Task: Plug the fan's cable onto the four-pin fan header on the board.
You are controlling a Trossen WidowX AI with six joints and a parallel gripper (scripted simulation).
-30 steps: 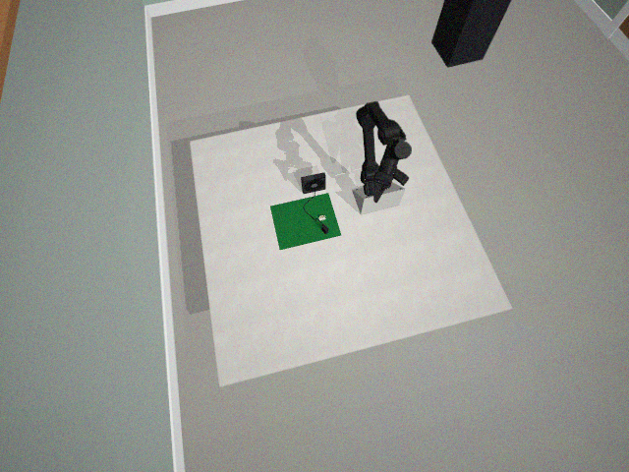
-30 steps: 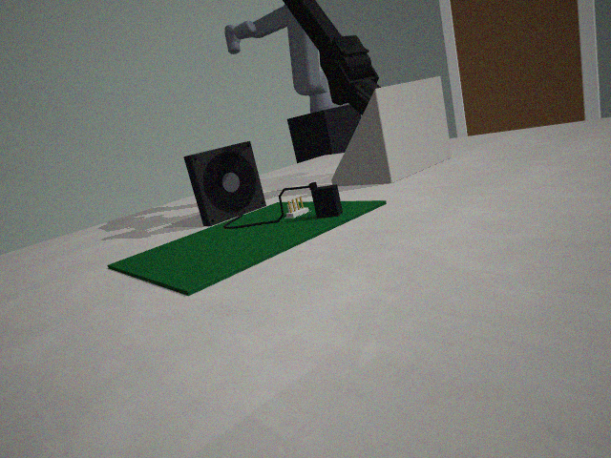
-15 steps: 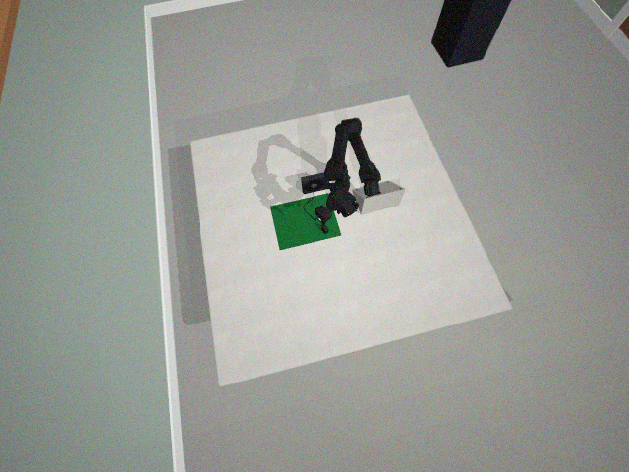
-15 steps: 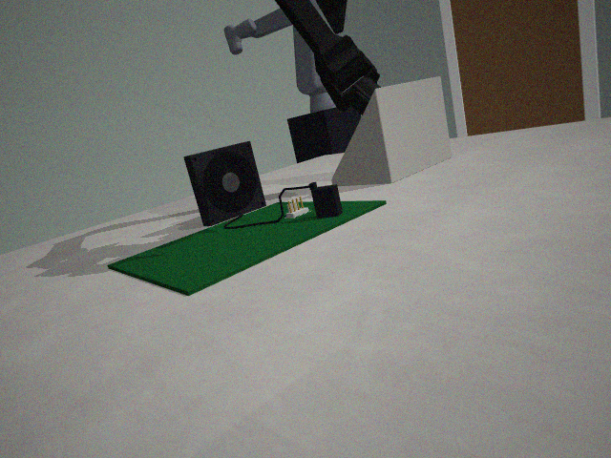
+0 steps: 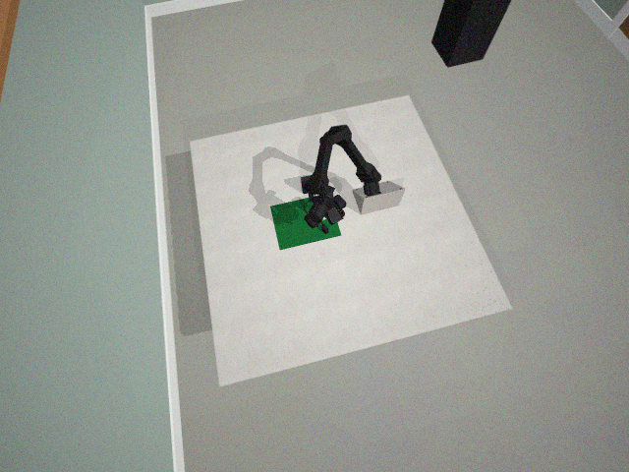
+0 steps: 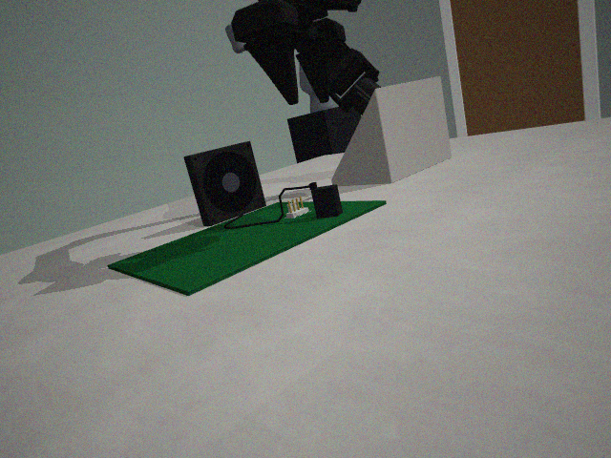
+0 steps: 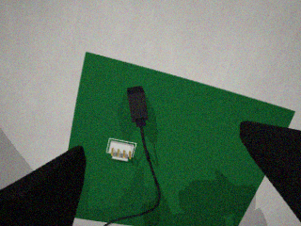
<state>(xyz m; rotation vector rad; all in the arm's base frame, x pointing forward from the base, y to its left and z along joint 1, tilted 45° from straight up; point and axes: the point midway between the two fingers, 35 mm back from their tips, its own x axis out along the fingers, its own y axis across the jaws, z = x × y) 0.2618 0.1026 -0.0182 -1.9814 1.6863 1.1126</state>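
My gripper tip is now 130 mm above the black plug and 10 mm to the left of it. From my gripper tip the other things lie so: green board (160 mm below, 100 mm to the right, 70 mm ahead); then black fan (250 mm to the right, 90 mm below, 20 mm behind); then white four-pin fan header (150 mm below, 80 mm to the right, 10 mm behind).
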